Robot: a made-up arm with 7 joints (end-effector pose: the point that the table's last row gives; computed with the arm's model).
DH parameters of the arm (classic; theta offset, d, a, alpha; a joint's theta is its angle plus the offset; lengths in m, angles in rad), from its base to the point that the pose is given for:
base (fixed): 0 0.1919 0 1.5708
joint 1: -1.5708 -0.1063 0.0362 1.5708
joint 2: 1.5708 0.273 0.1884 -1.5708
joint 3: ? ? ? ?
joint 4: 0 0.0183 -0.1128 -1.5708
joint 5: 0 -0.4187 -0.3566 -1.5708
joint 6: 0 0.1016 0.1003 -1.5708
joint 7: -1.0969 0 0.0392 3.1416
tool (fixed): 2.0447 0.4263 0 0
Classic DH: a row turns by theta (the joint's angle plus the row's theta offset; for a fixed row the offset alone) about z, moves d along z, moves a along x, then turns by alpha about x.
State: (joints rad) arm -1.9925 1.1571 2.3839 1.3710 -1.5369 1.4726 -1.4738
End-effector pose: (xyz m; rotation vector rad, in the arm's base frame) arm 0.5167 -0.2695 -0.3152 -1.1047 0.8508 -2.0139
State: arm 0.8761 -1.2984 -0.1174 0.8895 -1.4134 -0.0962 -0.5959
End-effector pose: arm -0.0580 -0.0259 -0.6042 0.8099 0.5038 0.1950
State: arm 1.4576 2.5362 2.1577 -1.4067 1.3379 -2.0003 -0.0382
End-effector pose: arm -0.0378 0.6855 -0.8175 -2.4369 1.7963 0.2404
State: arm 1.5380 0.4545 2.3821 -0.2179 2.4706 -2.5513 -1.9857
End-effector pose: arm 0.3211 -1.0548 -0.0538 1.7301 -1.0447 1.7528
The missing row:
joint 3: -1.5708 0.0193 0.3676 1.5708
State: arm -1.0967 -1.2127 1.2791 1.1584 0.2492 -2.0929 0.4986
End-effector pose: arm -1.0930 0.8476 0.1926 -1.1854 1.6742 2.1028
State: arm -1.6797 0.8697 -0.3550 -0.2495 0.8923 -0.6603 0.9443
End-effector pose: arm -0.0058 0.2794 0.2223 -1.4476 1.3825 0.6850
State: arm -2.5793 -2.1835 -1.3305 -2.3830 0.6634 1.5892 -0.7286
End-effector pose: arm 0.1471 -0.2371 0.7661 -0.6393 0.9615 1.2697
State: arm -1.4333 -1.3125 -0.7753 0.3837 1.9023 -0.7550 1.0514
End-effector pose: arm 0.3851 0.2277 0.3652 1.1508 1.6390 -0.1901
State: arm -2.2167 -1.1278 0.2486 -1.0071 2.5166 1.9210 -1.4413
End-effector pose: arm -0.0704 0.2305 0.2898 0.3390 -2.2390 0.6867
